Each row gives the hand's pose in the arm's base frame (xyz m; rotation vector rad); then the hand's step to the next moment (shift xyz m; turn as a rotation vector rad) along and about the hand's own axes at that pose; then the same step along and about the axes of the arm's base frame.
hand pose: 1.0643 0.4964 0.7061 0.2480 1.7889 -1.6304
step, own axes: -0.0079 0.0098 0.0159 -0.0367 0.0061 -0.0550
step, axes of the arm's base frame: 0.0171 -0.0106 -0.0026 0.0110 0.0637 0.0154
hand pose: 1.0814 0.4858 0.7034 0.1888 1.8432 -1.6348
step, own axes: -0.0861 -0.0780 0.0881 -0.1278 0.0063 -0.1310
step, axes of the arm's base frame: 0.0595 -0.0714 0.1124 0.0531 0.1624 0.0659
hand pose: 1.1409 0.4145 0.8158 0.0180 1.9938 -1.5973
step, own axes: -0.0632 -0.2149 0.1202 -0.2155 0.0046 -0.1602
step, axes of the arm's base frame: 0.0270 -0.1476 0.2052 0.1131 0.2176 0.1094
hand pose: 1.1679 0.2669 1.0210 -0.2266 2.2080 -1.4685
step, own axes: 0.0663 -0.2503 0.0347 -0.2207 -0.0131 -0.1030
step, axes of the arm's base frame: -0.0720 -0.1574 0.1957 0.1425 0.1652 0.1090
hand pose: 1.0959 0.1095 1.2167 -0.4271 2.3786 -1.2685
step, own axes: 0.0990 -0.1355 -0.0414 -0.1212 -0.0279 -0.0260
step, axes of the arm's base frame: -0.0961 -0.0878 0.1137 0.0948 0.0578 0.0619
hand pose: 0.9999 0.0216 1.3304 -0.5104 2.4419 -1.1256
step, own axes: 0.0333 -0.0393 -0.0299 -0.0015 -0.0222 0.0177
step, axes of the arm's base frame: -0.0371 -0.0211 0.0415 0.0136 -0.0240 0.0070
